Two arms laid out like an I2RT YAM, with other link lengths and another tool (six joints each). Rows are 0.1 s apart.
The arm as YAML. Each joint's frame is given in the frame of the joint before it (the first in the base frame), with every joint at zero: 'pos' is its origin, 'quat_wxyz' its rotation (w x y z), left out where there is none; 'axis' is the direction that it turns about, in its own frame. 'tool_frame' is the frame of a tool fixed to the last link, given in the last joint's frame.
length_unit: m
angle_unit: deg
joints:
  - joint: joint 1
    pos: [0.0, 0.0, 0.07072]
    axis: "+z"
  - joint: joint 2
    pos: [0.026, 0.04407, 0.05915]
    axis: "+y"
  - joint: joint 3
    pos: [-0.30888, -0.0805, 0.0]
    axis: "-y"
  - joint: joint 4
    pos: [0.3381, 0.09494, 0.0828]
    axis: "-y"
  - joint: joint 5
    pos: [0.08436, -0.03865, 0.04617]
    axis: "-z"
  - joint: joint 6
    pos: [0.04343, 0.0, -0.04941]
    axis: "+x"
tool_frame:
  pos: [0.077, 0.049, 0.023]
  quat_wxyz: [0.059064, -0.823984, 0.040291, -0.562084]
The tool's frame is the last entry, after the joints.
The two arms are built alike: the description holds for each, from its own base.
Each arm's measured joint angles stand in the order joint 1, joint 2, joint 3, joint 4, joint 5, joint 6.
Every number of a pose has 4 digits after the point.
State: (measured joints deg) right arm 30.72 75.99 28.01 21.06 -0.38 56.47; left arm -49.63 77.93 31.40 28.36 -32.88 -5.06
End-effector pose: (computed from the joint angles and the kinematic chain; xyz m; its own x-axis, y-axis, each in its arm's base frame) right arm 0.3674 0.2516 0.1860 0.8676 -0.4605 0.1875 -0.1311 -0.5755 -0.8072; left arm 0.3623 -0.2287 0.2089 0.5117 -0.3622 0.7791 -0.3163 -0.9225 -0.2211
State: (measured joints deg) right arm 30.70 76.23 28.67 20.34 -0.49 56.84; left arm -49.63 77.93 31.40 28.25 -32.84 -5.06
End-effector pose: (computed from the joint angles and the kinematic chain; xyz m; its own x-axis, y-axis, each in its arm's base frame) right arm 0.3697 0.2526 0.1874 0.8684 -0.4624 0.1792 -0.1384 -0.5729 -0.8079; left arm 0.3623 -0.2287 0.2085 0.5125 -0.3635 0.7779 -0.3173 -0.9220 -0.2219
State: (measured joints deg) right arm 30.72 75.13 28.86 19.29 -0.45 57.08; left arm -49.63 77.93 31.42 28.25 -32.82 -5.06
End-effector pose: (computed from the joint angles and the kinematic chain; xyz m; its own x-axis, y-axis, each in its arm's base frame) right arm 0.3687 0.2518 0.1934 0.8670 -0.4652 0.1784 -0.1381 -0.5685 -0.8110; left arm 0.3624 -0.2288 0.2087 0.5123 -0.3634 0.7781 -0.3175 -0.9220 -0.2216
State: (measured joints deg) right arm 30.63 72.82 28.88 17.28 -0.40 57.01; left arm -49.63 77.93 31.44 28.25 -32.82 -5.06
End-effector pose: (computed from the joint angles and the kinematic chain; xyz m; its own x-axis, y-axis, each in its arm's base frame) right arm 0.3654 0.2490 0.2031 0.8652 -0.4671 0.1825 -0.1346 -0.5670 -0.8126; left arm 0.3624 -0.2289 0.2088 0.5121 -0.3632 0.7783 -0.3175 -0.9221 -0.2214
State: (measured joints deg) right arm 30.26 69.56 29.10 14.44 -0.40 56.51; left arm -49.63 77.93 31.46 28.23 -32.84 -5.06
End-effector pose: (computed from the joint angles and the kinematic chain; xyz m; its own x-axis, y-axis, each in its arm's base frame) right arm 0.3615 0.2440 0.2183 0.8614 -0.4691 0.1948 -0.1250 -0.5675 -0.8138; left arm 0.3624 -0.2289 0.2090 0.5122 -0.3631 0.7783 -0.3172 -0.9221 -0.2215
